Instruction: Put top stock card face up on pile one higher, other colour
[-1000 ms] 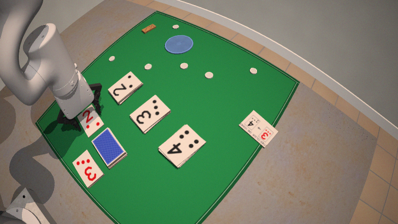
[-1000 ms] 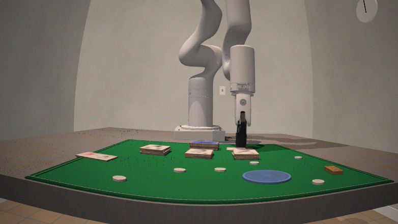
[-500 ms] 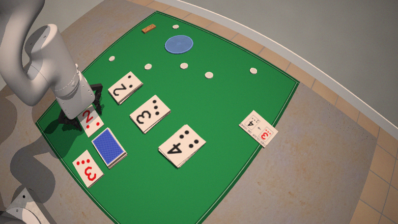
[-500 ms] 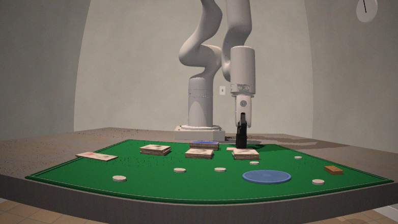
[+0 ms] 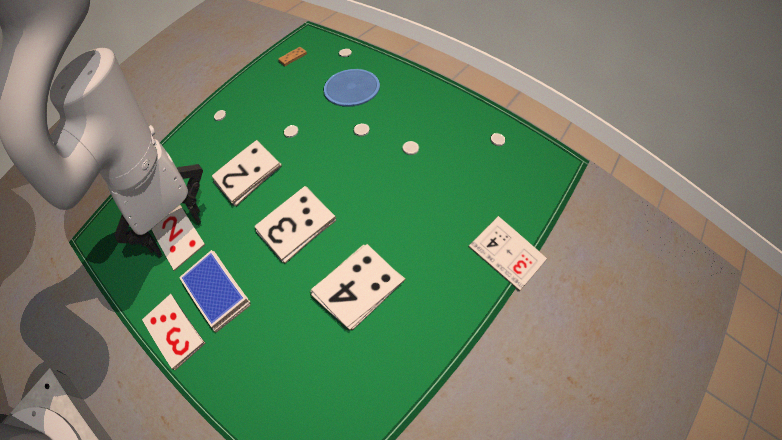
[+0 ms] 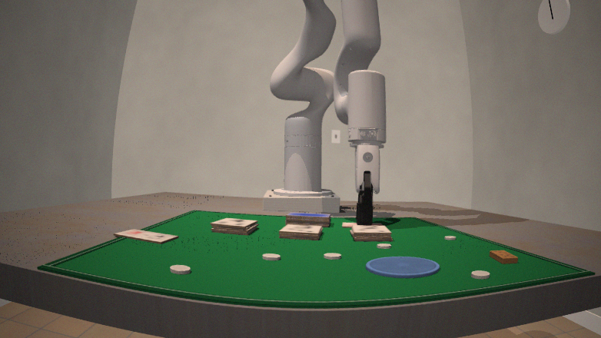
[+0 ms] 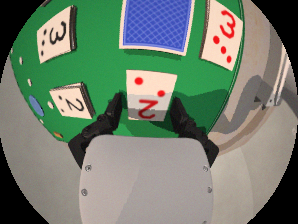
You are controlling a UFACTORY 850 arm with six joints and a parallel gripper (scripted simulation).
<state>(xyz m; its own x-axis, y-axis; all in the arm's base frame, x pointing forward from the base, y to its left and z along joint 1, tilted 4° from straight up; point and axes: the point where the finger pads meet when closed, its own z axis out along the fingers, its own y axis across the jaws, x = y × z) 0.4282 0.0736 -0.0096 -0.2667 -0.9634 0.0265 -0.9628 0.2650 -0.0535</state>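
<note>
Right now the card is 20 mm below my hand. Also, from my hand: green card cloth: 150 mm ahead, 130 mm to the right, 30 mm below.
</note>
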